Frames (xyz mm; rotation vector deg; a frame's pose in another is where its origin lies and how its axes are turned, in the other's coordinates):
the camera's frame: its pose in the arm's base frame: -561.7 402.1 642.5 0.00 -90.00 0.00
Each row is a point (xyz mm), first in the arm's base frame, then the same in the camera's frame.
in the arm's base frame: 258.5 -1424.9 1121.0
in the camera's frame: 478.5 -1827.0 -820.2
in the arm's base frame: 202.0 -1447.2 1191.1
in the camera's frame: 548.6 -1849.3 -763.7
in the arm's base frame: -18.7 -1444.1 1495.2
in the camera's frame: 852.7 -1846.2 -543.0
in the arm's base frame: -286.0 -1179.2 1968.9
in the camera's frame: 1326.4 -1581.3 -275.7
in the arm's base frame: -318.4 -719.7 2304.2
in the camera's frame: 1661.7 -1121.8 -243.3
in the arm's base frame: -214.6 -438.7 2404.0
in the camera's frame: 1761.5 -840.8 -347.1
